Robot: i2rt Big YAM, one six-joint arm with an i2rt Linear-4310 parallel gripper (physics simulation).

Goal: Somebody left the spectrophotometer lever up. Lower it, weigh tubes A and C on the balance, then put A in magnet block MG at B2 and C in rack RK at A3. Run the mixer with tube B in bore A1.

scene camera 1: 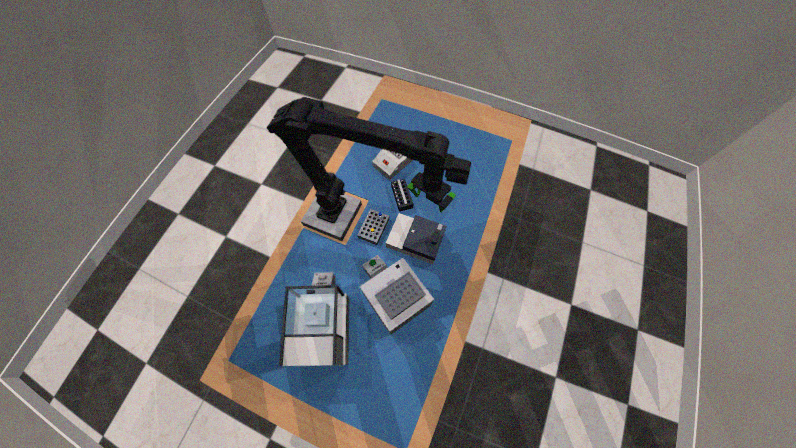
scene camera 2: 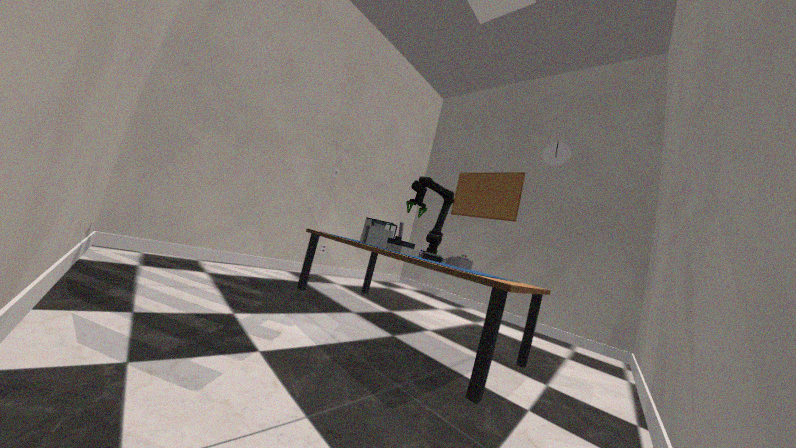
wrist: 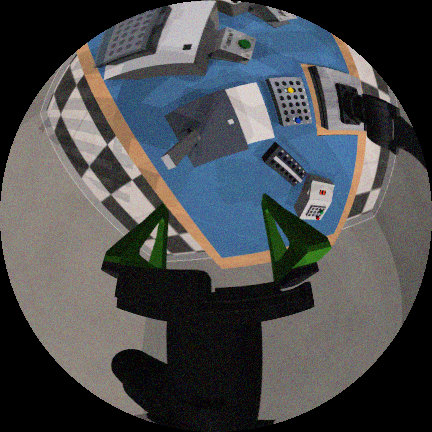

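Seen in the pictures: gripper, fingertip midpoint: (scene camera 1: 429, 203) (scene camera 2: 413, 215) (wrist: 212, 202); arm's base, origin of the base link: (scene camera 1: 331, 208) (wrist: 347, 103).
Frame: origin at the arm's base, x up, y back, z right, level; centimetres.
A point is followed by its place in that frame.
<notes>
My gripper (scene camera 1: 427, 200) {z -4.8, x 23.3, y -38.9 cm} (scene camera 2: 414, 213) {z -4.8, x 23.3, y -38.9 cm} (wrist: 212, 202) {z -4.8, x 23.3, y -38.9 cm} is open and empty, high above the table. The spectrophotometer (scene camera 1: 421, 238) {z 0.3, x 4.4, y -39.3 cm} (wrist: 215, 131) {z -2.3, x 4.4, y -38.8 cm} is a dark and white box; its lever (scene camera 2: 401, 230) {z -1.9, x 11.1, y -44.0 cm} (wrist: 181, 149) {z -1.2, x 13.1, y -43.4 cm} stands up. The grey rack (scene camera 1: 373, 227) (wrist: 290, 102) holds a yellow-topped tube (scene camera 1: 372, 229) {z 3.0, x 1.9, y -20.0 cm} (wrist: 291, 90) {z 2.8, x 1.9, y -19.7 cm} and a blue-topped tube (scene camera 1: 379, 214) {z -4.1, x 1.8, y -19.9 cm} (wrist: 298, 120) {z -4.6, x 1.9, y -19.9 cm}; I cannot read tube letters. The black magnet block (scene camera 1: 401, 194) {z -16.5, x 1.0, y -24.5 cm} (wrist: 283, 163) {z -15.6, x 1.2, y -25.6 cm} has a light centre strip. The balance (scene camera 1: 309, 350) (scene camera 2: 377, 232) has a glass chamber. The mixer (scene camera 1: 383, 307) {z 31.1, x 15.4, y -37.2 cm} (wrist: 192, 37) {z 17.1, x 9.9, y -34.2 cm} carries a grey bore block.
A small box with a green button (scene camera 1: 373, 264) {z 16.4, x 3.7, y -26.5 cm} (wrist: 244, 44) {z 15.2, x 3.4, y -25.9 cm} stands by the mixer. A white keypad device (scene camera 1: 388, 162) {z -29.0, x 1.7, y -13.3 cm} (wrist: 320, 191) {z -28.4, x 1.3, y -12.8 cm} stands beyond the magnet block. A small grey box (scene camera 1: 323, 278) {z 28.2, x 3.7, y -11.7 cm} adjoins the balance. The arm base (scene camera 1: 328, 222) {z 6.3, x 0.3, y -1.7 cm} stands beside the rack.
</notes>
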